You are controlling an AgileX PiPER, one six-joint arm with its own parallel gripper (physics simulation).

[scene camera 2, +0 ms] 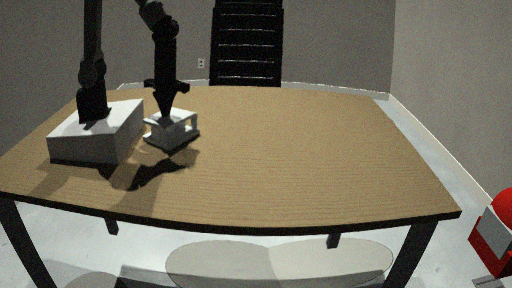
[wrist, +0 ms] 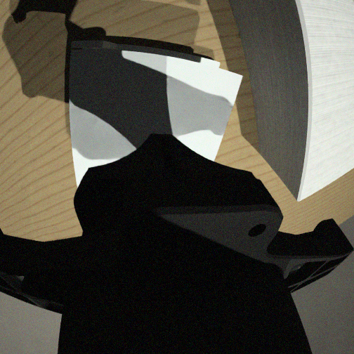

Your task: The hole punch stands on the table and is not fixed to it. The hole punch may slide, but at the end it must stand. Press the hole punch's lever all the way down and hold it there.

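Observation:
The white hole punch (scene camera 2: 169, 134) (wrist: 200, 107) stands upright on the table, just right of the white block in the scene view. Its lever (scene camera 2: 181, 114) is the flat top plate, seen above the body with a gap towards the right post. My gripper (scene camera 2: 165, 116) (wrist: 160, 148) is shut and empty, pointing down, with its fingertips on the top of the lever. The gripper hides part of the lever in both views. How far down the lever is cannot be told exactly.
The arm's base stands on a large white block (scene camera 2: 82, 148) (wrist: 332, 100) close beside the hole punch. The wooden table (scene camera 2: 300, 165) (wrist: 30, 200) extends to the right. A black slatted chair or rack (scene camera 2: 247, 84) is behind the table. A red object (scene camera 2: 502, 205) is at the far right.

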